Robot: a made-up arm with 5 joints. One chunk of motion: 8 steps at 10 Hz.
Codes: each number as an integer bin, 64 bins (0 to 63) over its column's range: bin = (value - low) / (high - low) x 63, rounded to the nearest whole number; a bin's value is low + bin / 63 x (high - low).
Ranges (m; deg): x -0.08..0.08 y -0.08..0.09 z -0.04..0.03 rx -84..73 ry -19..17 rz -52..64
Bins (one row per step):
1: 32 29 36 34 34 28
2: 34 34 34 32 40 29
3: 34 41 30 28 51 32
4: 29 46 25 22 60 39
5: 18 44 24 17 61 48
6: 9 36 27 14 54 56
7: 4 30 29 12 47 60
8: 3 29 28 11 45 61
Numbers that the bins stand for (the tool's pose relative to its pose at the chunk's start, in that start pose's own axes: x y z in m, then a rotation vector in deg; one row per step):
1: 0.0013 -0.0017 0.0000 0.73 0.43 -0.44
2: 0.0063 0.0117 -0.0022 -4.25 3.86 1.40
3: 0.0063 0.0306 -0.0067 -14.22 10.14 6.92
4: -0.0063 0.0441 -0.0122 -29.17 15.29 19.81
5: -0.0343 0.0387 -0.0133 -41.63 15.86 36.38
6: -0.0571 0.0171 -0.0100 -49.11 11.86 51.11
7: -0.0698 0.0010 -0.0078 -54.10 7.86 58.48
8: -0.0724 -0.0017 -0.0089 -56.59 6.71 60.32

